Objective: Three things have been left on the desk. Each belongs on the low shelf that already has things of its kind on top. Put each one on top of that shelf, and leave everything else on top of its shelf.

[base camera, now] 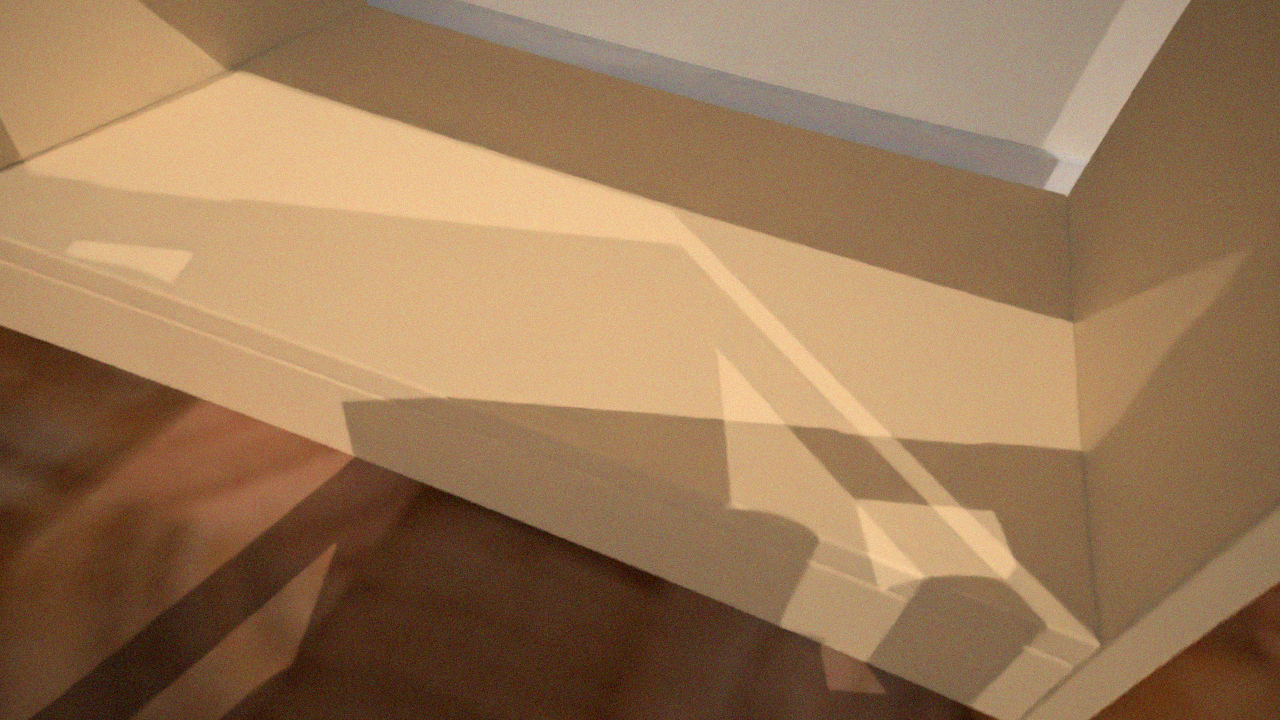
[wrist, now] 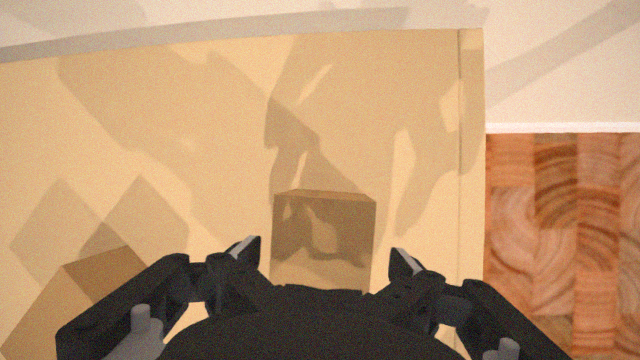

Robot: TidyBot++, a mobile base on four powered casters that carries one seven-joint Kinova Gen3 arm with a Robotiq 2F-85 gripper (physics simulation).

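Frame: origin at the arm's base, x left, y back, z up, level; centimetres.
Seen in the pictures: gripper, between the fingertips: [wrist: 324, 255].
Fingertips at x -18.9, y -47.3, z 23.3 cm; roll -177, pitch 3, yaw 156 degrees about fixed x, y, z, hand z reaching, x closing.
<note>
A point is followed by its place in that frame.
A tan box-shaped block [wrist: 322, 240] @(x -19.8, y -49.2, z 27.4 cm) stands upright on the pale wooden shelf top [wrist: 150, 100] @(x -9.3, y -63.0, z 21.4 cm) in the wrist view. My gripper [wrist: 324, 255] @(x -18.9, y -47.3, z 23.3 cm) is open, with one finger on either side of this block and a gap at each side. A second tan block [wrist: 55, 305] @(x -1.6, y -50.2, z 26.4 cm) stands on the same top at the lower left, partly hidden behind the left finger linkage. The base camera view shows the inside of a pale wooden shelf unit [base camera: 501, 304] @(x 4.8, y -41.5, z -31.7 cm); the gripper and the blocks do not show there. The desk does not show in either view.
In the wrist view a white wall [wrist: 560, 65] @(x -55.3, y -55.9, z 5.6 cm) runs behind the shelf top, and a wood-patterned floor [wrist: 555, 210] @(x -83.2, y -18.2, z -39.6 cm) lies beyond its right edge. In the base camera view dark wooden floor [base camera: 501, 608] @(x 3.0, y -28.3, z -39.6 cm) lies before the unit's front board, and a side panel [base camera: 1190, 223] @(x -26.5, y -40.3, z -22.4 cm) rises at the right.
</note>
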